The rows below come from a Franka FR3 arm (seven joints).
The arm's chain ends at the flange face. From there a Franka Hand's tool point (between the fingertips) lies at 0.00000 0.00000 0.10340 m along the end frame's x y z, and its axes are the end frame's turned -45 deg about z.
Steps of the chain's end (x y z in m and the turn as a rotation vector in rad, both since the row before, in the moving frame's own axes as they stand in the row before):
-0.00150 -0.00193 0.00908 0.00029 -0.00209 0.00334
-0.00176 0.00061 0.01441 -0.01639 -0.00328 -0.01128
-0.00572 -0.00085 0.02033 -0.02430 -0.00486 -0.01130
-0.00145 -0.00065 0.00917 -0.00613 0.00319 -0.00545
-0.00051 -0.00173 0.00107 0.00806 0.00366 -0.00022
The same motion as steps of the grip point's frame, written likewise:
0.00017 -0.00260 0.00908 0.00168 -0.00127 0.00334
-0.00311 0.00015 0.01440 -0.00927 -0.01391 -0.01128
-0.00557 -0.00321 0.02030 -0.01375 -0.02062 -0.01130
-0.00078 -0.00080 0.00917 -0.00659 -0.00208 -0.00545
0.00172 -0.00191 0.00107 0.00311 0.00829 -0.00022

